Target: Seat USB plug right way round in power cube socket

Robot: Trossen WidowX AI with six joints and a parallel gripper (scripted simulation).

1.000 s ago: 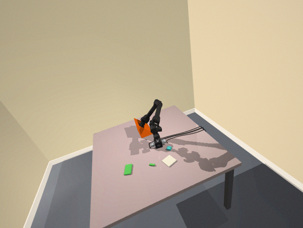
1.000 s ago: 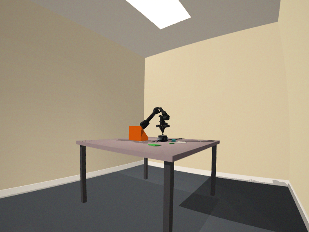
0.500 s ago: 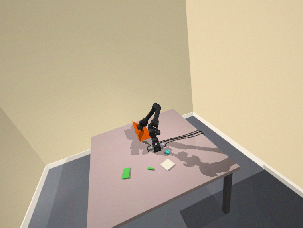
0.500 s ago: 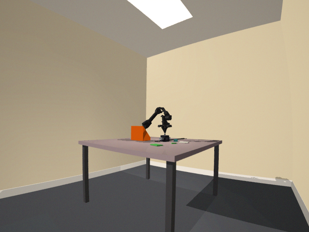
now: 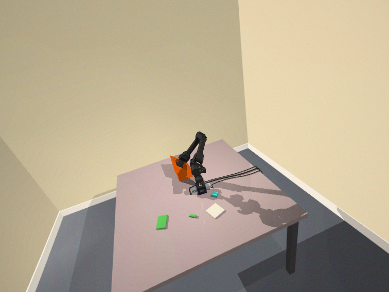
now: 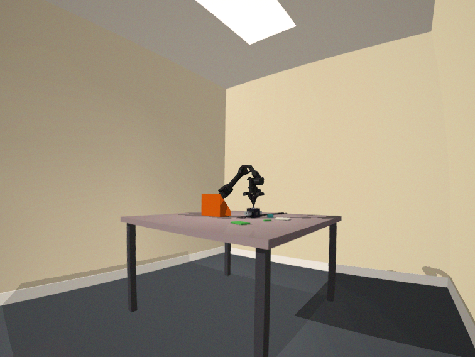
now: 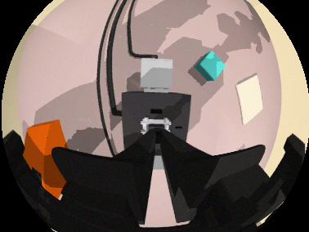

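Right now my gripper tip is 20 mm above the USB plug. From my gripper tip the other things lie so: green card 380 mm to the right, 160 mm ahead, 100 mm below; then teal cube 110 mm ahead, 90 mm below, 80 mm to the left; then cream pad 250 mm ahead, 100 mm below, 20 mm to the left.
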